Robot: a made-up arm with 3 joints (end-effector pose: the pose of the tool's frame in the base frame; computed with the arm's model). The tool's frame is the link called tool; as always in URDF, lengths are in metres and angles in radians. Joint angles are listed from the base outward.
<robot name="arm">
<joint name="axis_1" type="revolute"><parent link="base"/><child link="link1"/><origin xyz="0.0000 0.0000 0.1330" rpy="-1.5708 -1.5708 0.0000"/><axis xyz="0 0 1"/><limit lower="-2.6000" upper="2.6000"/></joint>
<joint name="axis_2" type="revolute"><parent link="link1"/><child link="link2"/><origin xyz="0.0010 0.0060 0.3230" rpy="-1.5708 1.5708 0.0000"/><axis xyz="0 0 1"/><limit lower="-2.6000" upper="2.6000"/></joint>
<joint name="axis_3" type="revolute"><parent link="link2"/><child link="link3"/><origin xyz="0.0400 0.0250 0.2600" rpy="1.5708 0.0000 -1.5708"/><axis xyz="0 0 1"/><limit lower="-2.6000" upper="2.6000"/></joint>
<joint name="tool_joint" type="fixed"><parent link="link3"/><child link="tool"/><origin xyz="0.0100 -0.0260 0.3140" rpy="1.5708 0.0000 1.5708"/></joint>
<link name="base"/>
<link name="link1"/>
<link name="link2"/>
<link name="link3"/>
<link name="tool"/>
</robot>
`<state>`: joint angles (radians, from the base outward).
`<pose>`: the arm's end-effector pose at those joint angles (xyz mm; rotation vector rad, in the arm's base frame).
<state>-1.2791 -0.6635 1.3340</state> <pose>236.2 540.5 343.6 -0.1733 0.0529 -0.6406</pose>
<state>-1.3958 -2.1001 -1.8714</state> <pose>251.6 139.1 356.8 2.5971 1.5297 -0.6295</pose>
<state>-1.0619 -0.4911 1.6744</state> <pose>247.9 564.5 313.8 -0.1004 0.6000 -0.4885</pose>
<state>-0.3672 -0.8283 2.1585</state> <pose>343.8 501.7 43.5 -0.2860 1.6759 -0.8993</pose>
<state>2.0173 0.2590 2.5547</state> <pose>-78.9 592.7 -154.3 -0.2828 -1.7006 -0.0779</pose>
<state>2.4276 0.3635 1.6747</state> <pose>-146.2 579.2 -123.7 -0.4148 -2.1523 0.1640</pose>
